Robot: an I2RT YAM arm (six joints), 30 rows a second.
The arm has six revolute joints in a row. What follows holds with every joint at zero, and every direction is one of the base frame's.
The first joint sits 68 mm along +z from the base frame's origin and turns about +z.
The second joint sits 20 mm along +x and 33.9 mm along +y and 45.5 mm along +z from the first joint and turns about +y.
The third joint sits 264 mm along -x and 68.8 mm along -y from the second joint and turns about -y.
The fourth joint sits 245 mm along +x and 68.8 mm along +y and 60 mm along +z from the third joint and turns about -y.
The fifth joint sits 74 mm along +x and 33.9 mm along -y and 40.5 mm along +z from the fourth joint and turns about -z.
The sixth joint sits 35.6 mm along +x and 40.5 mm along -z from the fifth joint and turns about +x.
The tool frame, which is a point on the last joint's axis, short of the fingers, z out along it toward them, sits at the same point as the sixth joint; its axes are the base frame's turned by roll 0, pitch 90 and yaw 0 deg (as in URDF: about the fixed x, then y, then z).
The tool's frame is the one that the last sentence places.
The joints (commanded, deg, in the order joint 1, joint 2, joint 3, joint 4, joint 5, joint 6), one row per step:
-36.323, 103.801, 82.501, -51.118, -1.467, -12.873
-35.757, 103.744, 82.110, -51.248, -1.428, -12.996
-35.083, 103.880, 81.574, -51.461, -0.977, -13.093
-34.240, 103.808, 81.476, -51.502, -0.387, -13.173
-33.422, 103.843, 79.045, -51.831, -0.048, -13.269
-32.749, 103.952, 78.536, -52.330, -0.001, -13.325
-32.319, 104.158, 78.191, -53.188, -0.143, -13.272
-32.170, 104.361, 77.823, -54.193, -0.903, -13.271
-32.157, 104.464, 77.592, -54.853, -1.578, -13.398
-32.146, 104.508, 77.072, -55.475, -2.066, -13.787
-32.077, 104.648, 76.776, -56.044, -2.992, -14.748
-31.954, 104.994, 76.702, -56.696, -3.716, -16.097
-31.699, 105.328, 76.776, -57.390, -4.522, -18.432
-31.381, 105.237, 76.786, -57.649, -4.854, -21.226
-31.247, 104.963, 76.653, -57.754, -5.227, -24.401
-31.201, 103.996, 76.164, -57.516, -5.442, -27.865
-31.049, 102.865, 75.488, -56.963, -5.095, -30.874
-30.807, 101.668, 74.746, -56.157, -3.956, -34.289
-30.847, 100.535, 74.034, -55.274, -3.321, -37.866
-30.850, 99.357, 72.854, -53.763, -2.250, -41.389
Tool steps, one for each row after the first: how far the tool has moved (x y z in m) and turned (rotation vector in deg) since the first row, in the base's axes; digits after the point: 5 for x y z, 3 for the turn. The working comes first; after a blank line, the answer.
Tool pose at each row, in the base's axes (x y z in m, rotation vector in deg; the steps are taken from these numbers as rounded here):
0.29554, -0.21614, 0.23231, 32.846, 159.850, -8.605
0.29659, -0.21247, 0.23065, 31.985, 160.463, -8.306
0.29773, -0.20838, 0.22709, 31.193, 161.599, -8.299
0.30018, -0.20402, 0.22701, 30.051, 162.048, -8.901
0.29722, -0.19611, 0.21491, 29.304, 164.949, -7.717
0.29769, -0.19147, 0.21165, 28.438, 166.162, -7.080
0.29729, -0.18797, 0.20851, 28.081, 167.504, -6.051
0.29582, -0.18541, 0.20530, 27.976, 168.751, -4.112
0.29461, -0.18406, 0.20347, 27.820, 169.473, -2.629
0.29258, -0.18235, 0.20071, 27.354, 170.483, -1.307
0.29162, -0.18058, 0.19849, 25.859, 171.289, 0.494
0.29143, -0.17906, 0.19612, 23.743, 172.271, 2.054
0.29196, -0.17701, 0.19450, 19.901, 173.235, 3.619
0.29254, -0.17490, 0.19503, 15.176, 173.649, 3.993
0.29221, -0.17351, 0.19599, 10.118, 173.737, 4.234
0.29034, -0.17190, 0.19926, 4.708, 173.172, 3.695
0.28840, -0.16993, 0.20257, -0.116, 172.517, 2.195
0.28659, -0.16803, 0.20589, -5.586, 171.951, -0.589
0.28435, -0.16742, 0.20901, -10.843, 170.974, -2.851
0.28186, -0.16673, 0.21036, -15.963, 169.968, -5.861

0.00105, 0.00367, -0.00166, 0.211, 0.416, 0.672
0.00219, 0.00776, -0.00522, 0.352, 1.402, 1.308
0.00464, 0.01212, -0.00530, -0.100, 1.799, 2.057
0.00168, 0.02003, -0.01740, 1.196, 4.293, 2.902
0.00215, 0.02467, -0.02066, 1.754, 5.255, 3.631
0.00175, 0.02817, -0.02380, 2.654, 6.340, 4.061
0.00028, 0.03073, -0.02701, 4.144, 7.228, 4.402
-0.00093, 0.03208, -0.02884, 5.223, 7.690, 4.694
-0.00296, 0.03379, -0.03160, 6.212, 8.434, 5.187
-0.00392, 0.03556, -0.03382, 7.343, 8.828, 6.382
-0.00411, 0.03708, -0.03619, 8.280, 9.400, 7.957
-0.00358, 0.03913, -0.03781, 9.028, 9.872, 10.643
-0.00300, 0.04124, -0.03728, 8.832, 9.984, 13.765
-0.00333, 0.04263, -0.03632, 8.478, 9.904, 17.087
-0.00520, 0.04424, -0.03305, 7.484, 9.403, 20.580
-0.00714, 0.04621, -0.02974, 5.921, 9.057, 23.616
-0.00895, 0.04811, -0.02642, 3.494, 9.148, 26.956
-0.01119, 0.04872, -0.02330, 1.355, 8.937, 30.234
-0.01368, 0.04941, -0.02195, -1.254, 8.983, 33.354

